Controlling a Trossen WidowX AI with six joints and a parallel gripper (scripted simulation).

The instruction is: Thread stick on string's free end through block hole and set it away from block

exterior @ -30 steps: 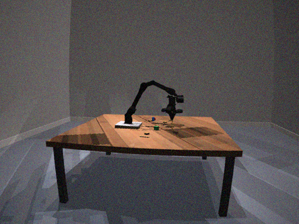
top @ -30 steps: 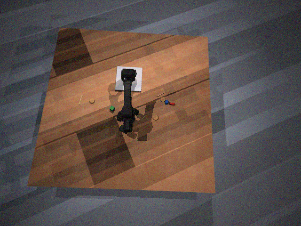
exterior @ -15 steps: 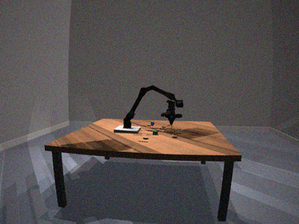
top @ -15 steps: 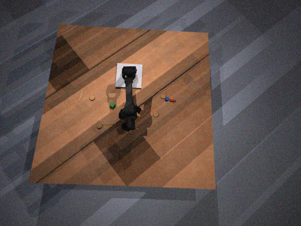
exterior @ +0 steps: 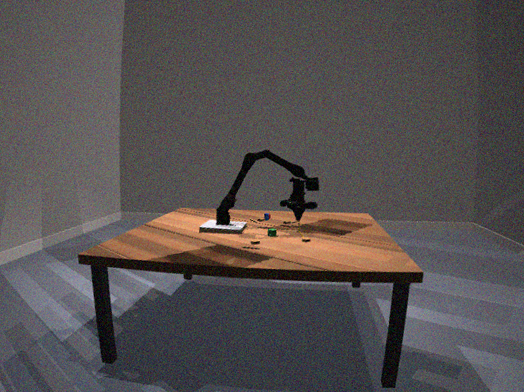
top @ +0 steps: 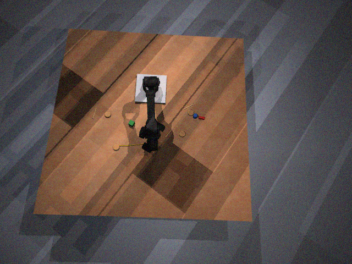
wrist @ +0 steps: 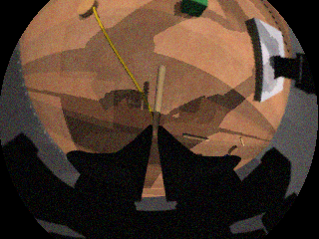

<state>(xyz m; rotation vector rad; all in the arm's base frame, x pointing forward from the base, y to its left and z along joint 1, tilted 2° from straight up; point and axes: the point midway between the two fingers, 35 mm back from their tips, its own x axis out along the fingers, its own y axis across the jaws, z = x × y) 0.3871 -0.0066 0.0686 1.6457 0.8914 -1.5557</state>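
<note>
Now: the green block 150 mm to the right of my gripper tip, 130 mm behind it and 30 mm below it. From my gripper tip the other things lie so: round wooden button (250 mm to the right, 40 mm below, 20 mm ahead); then blue piece (280 mm to the left, 160 mm behind, 30 mm below); then thin wooden stick (10 mm to the right, 10 mm behind).
</note>
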